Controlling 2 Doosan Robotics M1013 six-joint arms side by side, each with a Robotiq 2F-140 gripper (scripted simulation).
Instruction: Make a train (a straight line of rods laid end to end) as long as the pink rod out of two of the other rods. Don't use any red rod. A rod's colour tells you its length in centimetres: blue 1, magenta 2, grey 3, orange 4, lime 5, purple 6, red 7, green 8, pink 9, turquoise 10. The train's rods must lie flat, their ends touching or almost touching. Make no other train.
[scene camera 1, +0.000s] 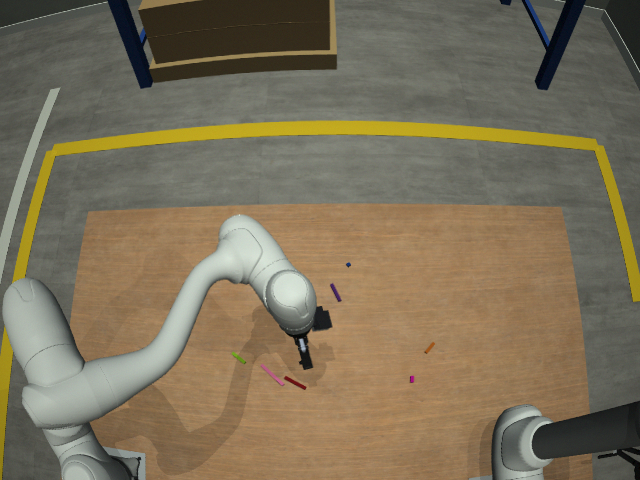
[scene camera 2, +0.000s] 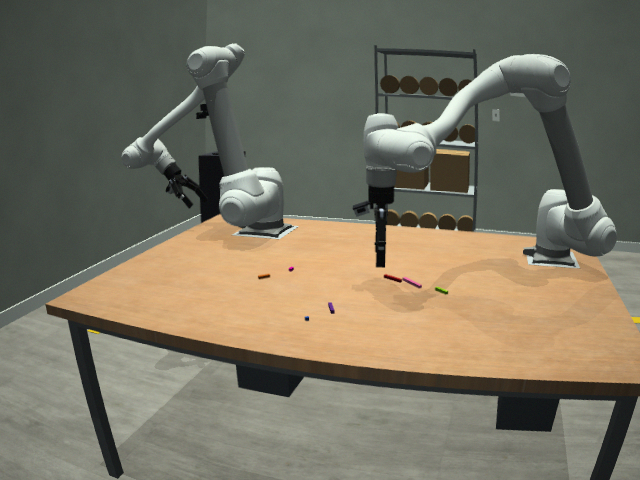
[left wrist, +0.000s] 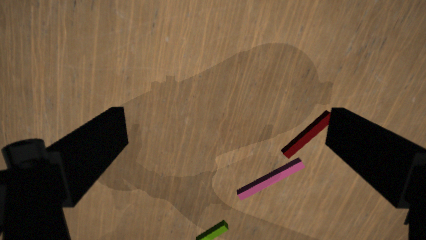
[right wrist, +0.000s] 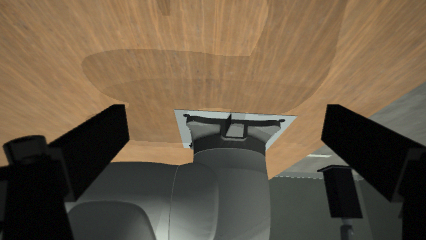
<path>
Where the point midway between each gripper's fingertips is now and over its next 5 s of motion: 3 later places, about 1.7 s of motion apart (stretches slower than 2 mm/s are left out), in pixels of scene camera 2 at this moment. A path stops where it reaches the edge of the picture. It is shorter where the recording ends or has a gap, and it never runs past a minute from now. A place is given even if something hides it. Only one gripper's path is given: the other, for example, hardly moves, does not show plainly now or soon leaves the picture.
The left gripper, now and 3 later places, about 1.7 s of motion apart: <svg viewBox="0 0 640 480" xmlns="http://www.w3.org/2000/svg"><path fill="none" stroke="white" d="M379 259L263 257L264 270L264 276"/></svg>
</path>
